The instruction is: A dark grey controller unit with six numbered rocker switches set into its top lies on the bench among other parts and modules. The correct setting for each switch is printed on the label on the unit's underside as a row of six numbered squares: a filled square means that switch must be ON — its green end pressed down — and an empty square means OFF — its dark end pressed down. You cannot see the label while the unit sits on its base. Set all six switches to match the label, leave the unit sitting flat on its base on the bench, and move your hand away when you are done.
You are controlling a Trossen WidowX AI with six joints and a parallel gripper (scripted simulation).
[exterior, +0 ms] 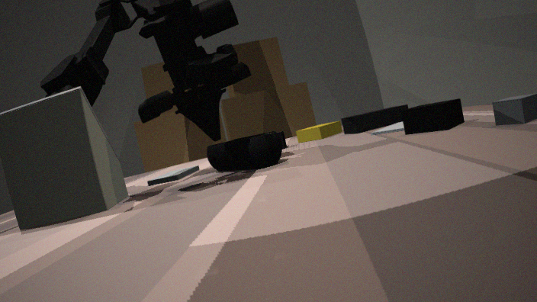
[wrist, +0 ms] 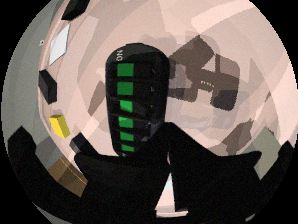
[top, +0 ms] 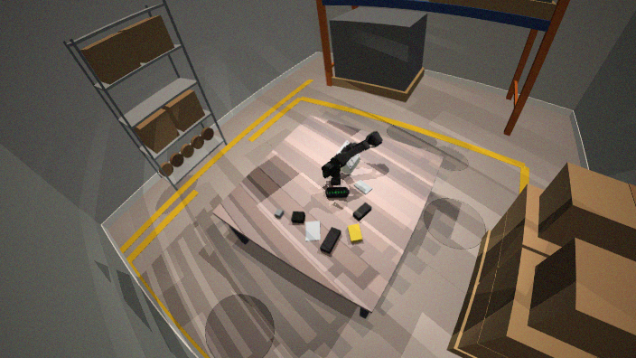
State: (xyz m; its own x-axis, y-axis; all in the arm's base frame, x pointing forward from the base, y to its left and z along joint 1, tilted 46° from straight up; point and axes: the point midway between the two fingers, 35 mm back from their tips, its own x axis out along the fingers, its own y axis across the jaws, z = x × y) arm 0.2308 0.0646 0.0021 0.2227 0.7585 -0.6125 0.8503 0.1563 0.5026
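Right now the flat grey plate is 150 mm to the left of my gripper tip, 100 mm behind it and 50 mm below it. From my gripper tip the other things lie so: white plate 350 mm ahead, 50 mm below, 20 mm to the left; then small black block 320 mm ahead, 110 mm to the right, 40 mm below; then yellow block 270 mm to the left, 260 mm ahead, 40 mm below.
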